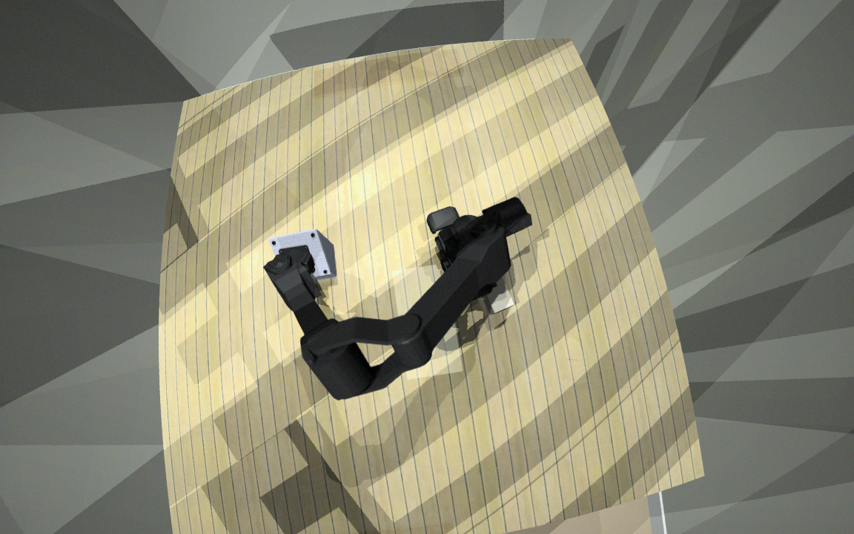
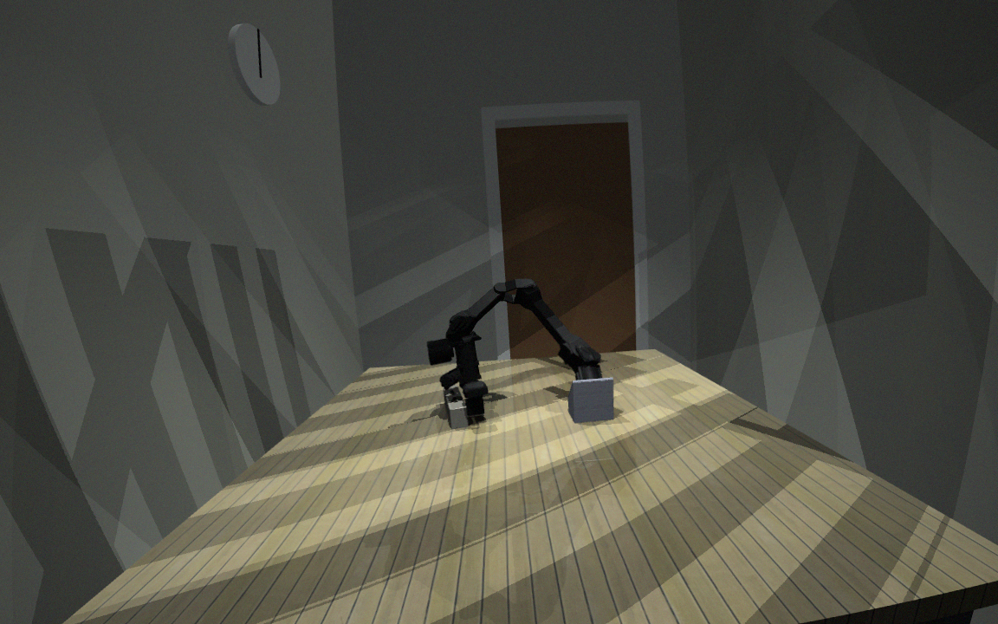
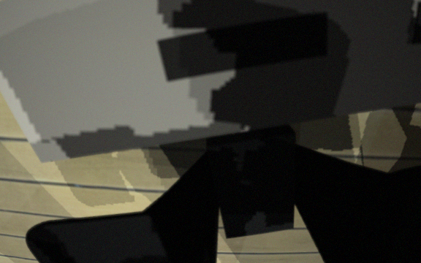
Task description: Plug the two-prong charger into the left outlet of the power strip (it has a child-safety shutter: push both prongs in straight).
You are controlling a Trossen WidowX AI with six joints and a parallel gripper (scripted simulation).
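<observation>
Right now my gripper tip is 20 mm short of the two-prong charger and 10 mm below it.
</observation>
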